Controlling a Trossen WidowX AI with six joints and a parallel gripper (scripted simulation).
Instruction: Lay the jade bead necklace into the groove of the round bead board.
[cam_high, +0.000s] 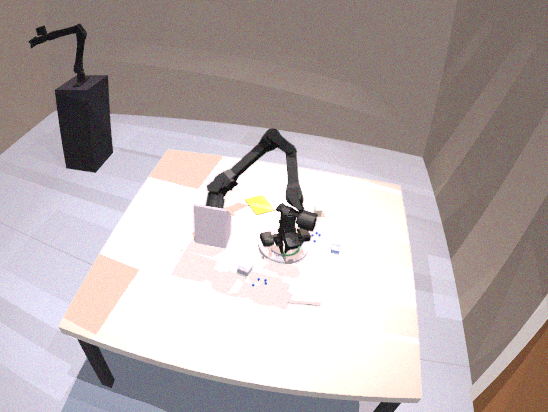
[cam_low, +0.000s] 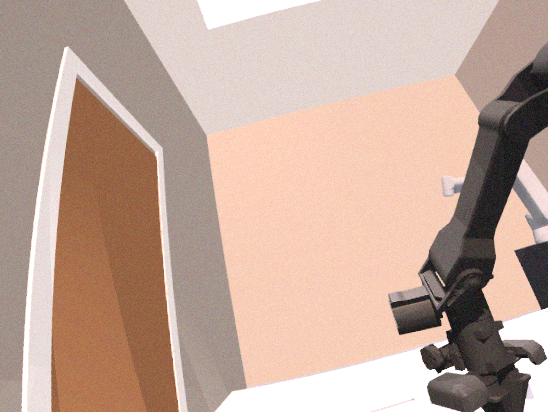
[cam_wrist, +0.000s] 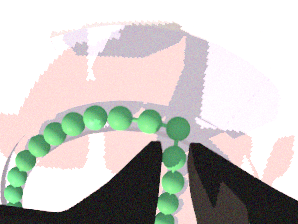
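Now: the round white bead board 50 mm to the left of my gripper tip and 10 mm below it. The rest, counted from my gripper tip: thin rod (110 mm ahead, 230 mm to the right, 10 mm below); then blue block (210 mm ahead, 80 mm to the left, 10 mm below); then cream block (120 mm ahead, 300 mm to the left).
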